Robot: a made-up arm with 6 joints.
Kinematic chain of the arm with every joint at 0, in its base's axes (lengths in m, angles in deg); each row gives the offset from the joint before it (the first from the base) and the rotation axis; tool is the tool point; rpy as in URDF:
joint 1: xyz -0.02 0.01 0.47 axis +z
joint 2: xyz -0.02 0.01 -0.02 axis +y
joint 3: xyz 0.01 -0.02 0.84 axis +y
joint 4: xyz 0.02 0 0.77 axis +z
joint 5: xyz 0.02 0 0.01 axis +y
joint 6: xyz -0.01 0 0.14 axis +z
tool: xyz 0.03 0.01 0 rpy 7.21 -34.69 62.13
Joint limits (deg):
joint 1: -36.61..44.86
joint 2: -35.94..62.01
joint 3: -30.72..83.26
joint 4: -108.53..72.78
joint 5: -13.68..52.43
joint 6: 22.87..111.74
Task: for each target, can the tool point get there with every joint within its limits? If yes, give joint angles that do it. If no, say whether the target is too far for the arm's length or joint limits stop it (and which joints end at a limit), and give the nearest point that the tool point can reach.
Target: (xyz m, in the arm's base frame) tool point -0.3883 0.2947 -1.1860
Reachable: no: joint limits stop it (at a limit: joint 1, joint 2, joint 3, joint 5, joint 6) | nearest point 0.7306 0.7938 0.0442 | short by 1.736 m
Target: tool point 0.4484 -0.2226 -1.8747
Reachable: no: too far | nearest point 0.9705 -0.4818 0.0316 | short by 1.993 m
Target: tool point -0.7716 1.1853 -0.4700
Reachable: no: joint limits stop it (at a limit: joint 1, joint 2, joint 3, joint 5, joint 6) | nearest point 0.7065 0.8753 0.0722 | short by 1.605 m
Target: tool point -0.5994 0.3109 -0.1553
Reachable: no: joint limits stop it (at a limit: joint 1, joint 2, joint 3, joint 5, joint 6) | nearest point 0.7182 0.8171 0.0495 | short by 1.426 m
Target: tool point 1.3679 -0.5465 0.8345
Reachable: yes | joints -23.08 46.38 52.26 23.45 7.22 38.73
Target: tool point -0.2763 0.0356 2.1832
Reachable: yes | joints -4.55 -1.51 -15.38 -64.25 0.55 99.12
